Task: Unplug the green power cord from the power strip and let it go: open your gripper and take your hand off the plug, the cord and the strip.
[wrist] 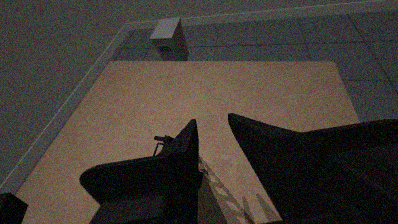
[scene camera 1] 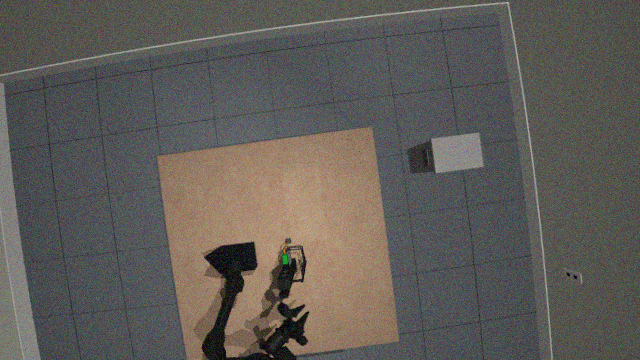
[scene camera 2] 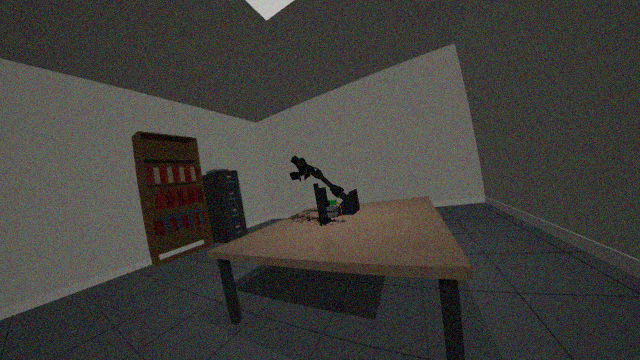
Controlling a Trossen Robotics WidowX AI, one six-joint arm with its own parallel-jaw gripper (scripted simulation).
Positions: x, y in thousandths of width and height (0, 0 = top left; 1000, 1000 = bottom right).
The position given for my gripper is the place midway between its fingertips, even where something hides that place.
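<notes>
What I can see here is my gripper (scene camera 1: 479, 857), and the wrist view shows me that same gripper (wrist: 534, 538).
</notes>
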